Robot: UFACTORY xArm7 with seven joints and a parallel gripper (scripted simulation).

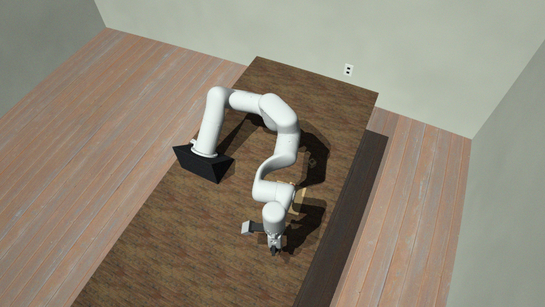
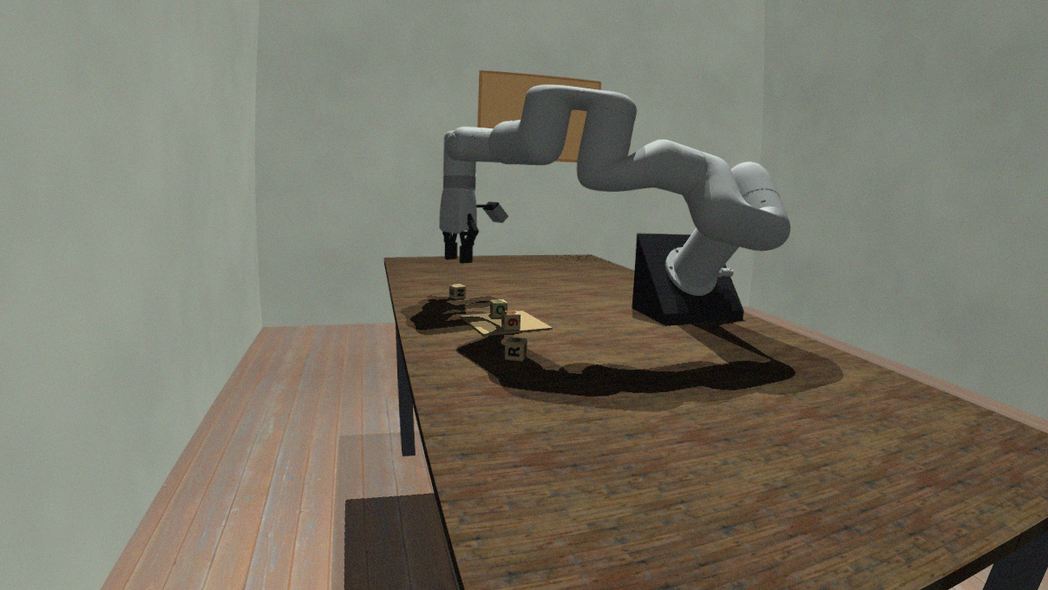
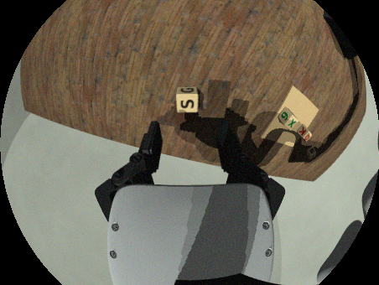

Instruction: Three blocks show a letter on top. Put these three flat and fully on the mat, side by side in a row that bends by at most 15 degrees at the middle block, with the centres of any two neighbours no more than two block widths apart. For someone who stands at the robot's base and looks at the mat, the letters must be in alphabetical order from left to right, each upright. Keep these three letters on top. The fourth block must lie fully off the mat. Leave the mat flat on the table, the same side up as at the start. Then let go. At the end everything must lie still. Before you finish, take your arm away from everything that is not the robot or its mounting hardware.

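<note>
Now: the S block 90 mm below my hand. The rest, counted from my hand: red-marked block 280 mm to the left, 90 mm below, 80 mm behind; then tan mat 230 mm to the left, 100 mm below, 70 mm behind.
</note>
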